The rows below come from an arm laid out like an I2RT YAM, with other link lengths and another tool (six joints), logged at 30 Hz.
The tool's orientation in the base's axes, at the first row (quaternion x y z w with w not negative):
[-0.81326 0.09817 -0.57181 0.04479]
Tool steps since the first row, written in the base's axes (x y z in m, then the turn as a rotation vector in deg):
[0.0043 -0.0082 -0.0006 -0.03 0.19 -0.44]
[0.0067 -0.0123 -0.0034 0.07 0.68 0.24]
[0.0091 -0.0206 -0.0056 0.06 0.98 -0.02]
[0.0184 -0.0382 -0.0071 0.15 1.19 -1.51]
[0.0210 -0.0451 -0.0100 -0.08 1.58 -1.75]
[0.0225 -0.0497 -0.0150 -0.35 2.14 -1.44]
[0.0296 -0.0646 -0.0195 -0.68 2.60 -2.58]
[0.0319 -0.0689 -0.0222 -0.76 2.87 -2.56]
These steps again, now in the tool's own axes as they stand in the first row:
[0.0026 0.0077 0.0046 -0.46 -0.10 0.11]
[0.0017 0.0119 0.0079 0.10 -0.72 -0.04]
[0.0022 0.0202 0.0113 -0.21 -0.96 0.02]
[0.0075 0.0366 0.0212 -1.59 -0.90 0.61]
[0.0072 0.0436 0.0249 -1.97 -1.21 0.46]
[0.0040 0.0489 0.0282 -1.89 -1.79 0.08]
[0.0053 0.0635 0.0370 -3.15 -1.99 0.14]
[0.0045 0.0679 0.0403 -3.21 -2.25 0.05]

